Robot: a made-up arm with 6 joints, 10 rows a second.
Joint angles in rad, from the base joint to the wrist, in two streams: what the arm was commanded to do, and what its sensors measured. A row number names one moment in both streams.
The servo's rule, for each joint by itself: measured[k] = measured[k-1] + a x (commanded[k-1-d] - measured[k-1]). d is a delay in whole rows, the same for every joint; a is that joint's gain. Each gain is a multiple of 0.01, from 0.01 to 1. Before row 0 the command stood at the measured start. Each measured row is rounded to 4 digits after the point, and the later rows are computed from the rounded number. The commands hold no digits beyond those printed.
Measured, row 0:
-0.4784, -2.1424, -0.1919, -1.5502, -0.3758, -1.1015
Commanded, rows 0 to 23:
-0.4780, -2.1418, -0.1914, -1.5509, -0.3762, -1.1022
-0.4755, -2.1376, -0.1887, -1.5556, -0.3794, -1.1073
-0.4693, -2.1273, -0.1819, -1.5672, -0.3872, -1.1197
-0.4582, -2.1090, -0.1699, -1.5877, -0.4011, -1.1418
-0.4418, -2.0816, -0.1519, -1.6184, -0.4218, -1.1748
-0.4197, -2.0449, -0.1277, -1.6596, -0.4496, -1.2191
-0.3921, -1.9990, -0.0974, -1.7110, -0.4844, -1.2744
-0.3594, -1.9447, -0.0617, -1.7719, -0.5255, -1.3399
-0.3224, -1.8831, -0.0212, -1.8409, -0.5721, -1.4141
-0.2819, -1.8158, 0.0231, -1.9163, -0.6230, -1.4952
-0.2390, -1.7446, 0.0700, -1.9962, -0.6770, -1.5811
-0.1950, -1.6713, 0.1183, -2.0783, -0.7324, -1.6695
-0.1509, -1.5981, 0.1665, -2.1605, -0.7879, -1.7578
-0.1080, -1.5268, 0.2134, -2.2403, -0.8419, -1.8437
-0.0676, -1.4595, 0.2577, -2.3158, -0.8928, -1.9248
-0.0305, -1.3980, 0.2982, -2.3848, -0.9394, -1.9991
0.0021, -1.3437, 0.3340, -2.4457, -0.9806, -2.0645
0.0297, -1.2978, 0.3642, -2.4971, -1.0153, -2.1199
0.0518, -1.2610, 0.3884, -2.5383, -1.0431, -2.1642
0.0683, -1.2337, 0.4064, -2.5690, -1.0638, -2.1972
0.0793, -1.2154, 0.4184, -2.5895, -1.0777, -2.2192
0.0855, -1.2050, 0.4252, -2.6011, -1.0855, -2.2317
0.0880, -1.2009, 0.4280, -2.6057, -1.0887, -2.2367
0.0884, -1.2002, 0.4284, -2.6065, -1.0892, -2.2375
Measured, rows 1 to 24:
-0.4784, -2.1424, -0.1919, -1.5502, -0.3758, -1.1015
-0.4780, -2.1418, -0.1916, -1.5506, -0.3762, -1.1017
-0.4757, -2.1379, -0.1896, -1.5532, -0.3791, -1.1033
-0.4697, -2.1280, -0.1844, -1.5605, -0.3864, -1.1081
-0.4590, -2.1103, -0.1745, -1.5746, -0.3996, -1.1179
-0.4430, -2.0836, -0.1591, -1.5974, -0.4196, -1.1344
-0.4213, -2.0476, -0.1377, -1.6297, -0.4466, -1.1590
-0.3941, -2.0024, -0.1103, -1.6720, -0.4806, -1.1925
-0.3618, -1.9487, -0.0773, -1.7239, -0.5210, -1.2352
-0.3252, -1.8877, -0.0392, -1.7847, -0.5670, -1.2871
-0.2849, -1.8208, 0.0032, -1.8531, -0.6174, -1.3474
-0.2422, -1.7499, 0.0486, -1.9275, -0.6710, -1.4152
-0.1983, -1.6768, 0.0960, -2.0059, -0.7263, -1.4889
-0.1542, -1.6036, 0.1439, -2.0863, -0.7817, -1.5669
-0.1112, -1.5322, 0.1912, -2.1664, -0.8359, -1.6472
-0.0707, -1.4646, 0.2364, -2.2441, -0.8871, -1.7277
-0.0333, -1.4027, 0.2784, -2.3173, -0.9342, -1.8064
-0.0004, -1.3478, 0.3162, -2.3841, -0.9760, -1.8812
0.0276, -1.3013, 0.3488, -2.4429, -1.0114, -1.9504
0.0501, -1.2638, 0.3757, -2.4925, -1.0399, -2.0124
0.0670, -1.2358, 0.3966, -2.5323, -1.0614, -2.0660
0.0784, -1.2168, 0.4114, -2.5620, -1.0761, -2.1104
0.0850, -1.2058, 0.4208, -2.5823, -1.0846, -2.1456
0.0878, -1.2012, 0.4257, -2.5945, -1.0883, -2.1720
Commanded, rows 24 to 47:
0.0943, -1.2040, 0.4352, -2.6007, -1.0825, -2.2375
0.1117, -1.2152, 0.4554, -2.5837, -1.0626, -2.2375
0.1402, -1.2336, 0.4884, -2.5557, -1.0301, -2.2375
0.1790, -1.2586, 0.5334, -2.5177, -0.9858, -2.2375
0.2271, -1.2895, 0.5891, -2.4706, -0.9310, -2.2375
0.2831, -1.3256, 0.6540, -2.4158, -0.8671, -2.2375
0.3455, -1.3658, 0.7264, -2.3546, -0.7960, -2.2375
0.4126, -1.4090, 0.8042, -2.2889, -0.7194, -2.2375
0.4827, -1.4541, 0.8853, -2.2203, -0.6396, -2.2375
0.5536, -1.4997, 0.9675, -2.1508, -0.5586, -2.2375
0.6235, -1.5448, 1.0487, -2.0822, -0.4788, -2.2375
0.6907, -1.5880, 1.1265, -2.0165, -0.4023, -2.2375
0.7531, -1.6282, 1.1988, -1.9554, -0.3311, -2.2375
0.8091, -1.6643, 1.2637, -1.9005, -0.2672, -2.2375
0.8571, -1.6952, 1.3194, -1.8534, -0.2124, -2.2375
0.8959, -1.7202, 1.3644, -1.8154, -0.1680, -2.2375
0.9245, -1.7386, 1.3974, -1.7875, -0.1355, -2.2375
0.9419, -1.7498, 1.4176, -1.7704, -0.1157, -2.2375
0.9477, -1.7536, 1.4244, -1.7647, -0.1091, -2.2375
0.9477, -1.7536, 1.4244, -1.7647, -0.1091, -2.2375
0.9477, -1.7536, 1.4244, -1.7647, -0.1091, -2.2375
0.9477, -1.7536, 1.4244, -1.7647, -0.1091, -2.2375
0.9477, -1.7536, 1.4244, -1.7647, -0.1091, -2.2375
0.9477, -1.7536, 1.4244, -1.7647, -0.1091, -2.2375
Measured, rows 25 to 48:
0.0884, -1.2003, 0.4275, -2.6007, -1.0891, -2.1910
0.0939, -1.2037, 0.4327, -2.6007, -1.0832, -2.2045
0.1105, -1.2144, 0.4481, -2.5919, -1.0647, -2.2141
0.1381, -1.2323, 0.4755, -2.5731, -1.0336, -2.2209
0.1761, -1.2568, 0.5149, -2.5443, -0.9906, -2.2257
0.2235, -1.2872, 0.5654, -2.5060, -0.9370, -2.2291
0.2789, -1.3229, 0.6256, -2.4591, -0.8741, -2.2315
0.3408, -1.3628, 0.6941, -2.4048, -0.8038, -2.2332
0.4076, -1.4058, 0.7690, -2.3445, -0.7278, -2.2344
0.4774, -1.4507, 0.8481, -2.2799, -0.6484, -2.2353
0.5483, -1.4963, 0.9293, -2.2128, -0.5676, -2.2359
0.6182, -1.5414, 1.0105, -2.1449, -0.4877, -2.2364
0.6856, -1.5847, 1.0894, -2.0781, -0.4108, -2.2367
0.7484, -1.6252, 1.1638, -2.0143, -0.3391, -2.2369
0.8049, -1.6616, 1.2317, -1.9551, -0.2744, -2.2371
0.8534, -1.6928, 1.2913, -1.9022, -0.2186, -2.2372
0.8929, -1.7183, 1.3410, -1.8571, -0.1731, -2.2373
0.9223, -1.7372, 1.3794, -1.8209, -0.1393, -2.2374
0.9405, -1.7489, 1.4054, -1.7946, -0.1181, -2.2374
0.9472, -1.7533, 1.4183, -1.7791, -0.1100, -2.2374
0.9477, -1.7536, 1.4224, -1.7716, -0.1092, -2.2374
0.9477, -1.7536, 1.4238, -1.7680, -0.1091, -2.2374
0.9477, -1.7536, 1.4242, -1.7663, -0.1091, -2.2374
0.9477, -1.7536, 1.4243, -1.7655, -0.1091, -2.2374

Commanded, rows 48 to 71:
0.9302, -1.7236, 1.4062, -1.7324, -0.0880, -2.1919
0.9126, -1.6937, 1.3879, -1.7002, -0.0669, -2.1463
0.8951, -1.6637, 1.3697, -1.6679, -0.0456, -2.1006
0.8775, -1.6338, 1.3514, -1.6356, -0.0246, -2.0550
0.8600, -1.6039, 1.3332, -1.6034, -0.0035, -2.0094
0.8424, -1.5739, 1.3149, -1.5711, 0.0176, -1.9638
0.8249, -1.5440, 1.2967, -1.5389, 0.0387, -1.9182
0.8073, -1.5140, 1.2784, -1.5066, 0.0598, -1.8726
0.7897, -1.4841, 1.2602, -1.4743, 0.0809, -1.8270
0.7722, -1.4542, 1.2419, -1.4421, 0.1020, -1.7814
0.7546, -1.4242, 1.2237, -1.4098, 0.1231, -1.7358
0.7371, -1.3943, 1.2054, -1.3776, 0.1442, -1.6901
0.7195, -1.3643, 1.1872, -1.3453, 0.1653, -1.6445
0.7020, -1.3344, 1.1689, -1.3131, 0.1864, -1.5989
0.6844, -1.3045, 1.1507, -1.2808, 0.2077, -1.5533
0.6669, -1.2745, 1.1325, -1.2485, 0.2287, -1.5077
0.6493, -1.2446, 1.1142, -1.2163, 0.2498, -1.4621
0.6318, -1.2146, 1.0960, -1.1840, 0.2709, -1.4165
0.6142, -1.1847, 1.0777, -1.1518, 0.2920, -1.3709
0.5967, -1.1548, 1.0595, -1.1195, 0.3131, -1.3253
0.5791, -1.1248, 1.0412, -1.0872, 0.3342, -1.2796
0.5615, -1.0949, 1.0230, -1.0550, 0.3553, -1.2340
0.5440, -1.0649, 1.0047, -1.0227, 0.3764, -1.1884
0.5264, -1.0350, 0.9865, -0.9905, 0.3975, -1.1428
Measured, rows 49 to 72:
0.9477, -1.7536, 1.4244, -1.7651, -0.1091, -2.2374
0.9314, -1.7257, 1.4120, -1.7481, -0.0901, -2.2242
0.9139, -1.6959, 1.3956, -1.7232, -0.0692, -2.2016
0.8964, -1.6660, 1.3780, -1.6944, -0.0480, -2.1723
0.8788, -1.6361, 1.3599, -1.6638, -0.0269, -2.1383
0.8613, -1.6062, 1.3417, -1.6324, -0.0058, -2.1009
0.8437, -1.5762, 1.3235, -1.6005, 0.0153, -2.0611
0.8262, -1.5463, 1.3053, -1.5685, 0.0364, -2.0197
0.8086, -1.5163, 1.2870, -1.5363, 0.0575, -1.9770
0.7910, -1.4864, 1.2688, -1.5041, 0.0786, -1.9335
0.7735, -1.4565, 1.2505, -1.4719, 0.0997, -1.8894
0.7559, -1.4265, 1.2323, -1.4396, 0.1208, -1.8449
0.7384, -1.3966, 1.2140, -1.4074, 0.1419, -1.8000
0.7208, -1.3666, 1.1958, -1.3751, 0.1630, -1.7549
0.7033, -1.3367, 1.1775, -1.3429, 0.1841, -1.7097
0.6857, -1.3068, 1.1593, -1.3106, 0.2053, -1.6643
0.6682, -1.2768, 1.1411, -1.2783, 0.2264, -1.6189
0.6506, -1.2469, 1.1228, -1.2461, 0.2475, -1.5734
0.6331, -1.2169, 1.1046, -1.2138, 0.2686, -1.5279
0.6155, -1.1870, 1.0863, -1.1816, 0.2897, -1.4824
0.5980, -1.1571, 1.0681, -1.1493, 0.3108, -1.4368
0.5804, -1.1271, 1.0498, -1.1170, 0.3319, -1.3912
0.5628, -1.0972, 1.0316, -1.0848, 0.3530, -1.3456
0.5453, -1.0672, 1.0133, -1.0525, 0.3741, -1.3000

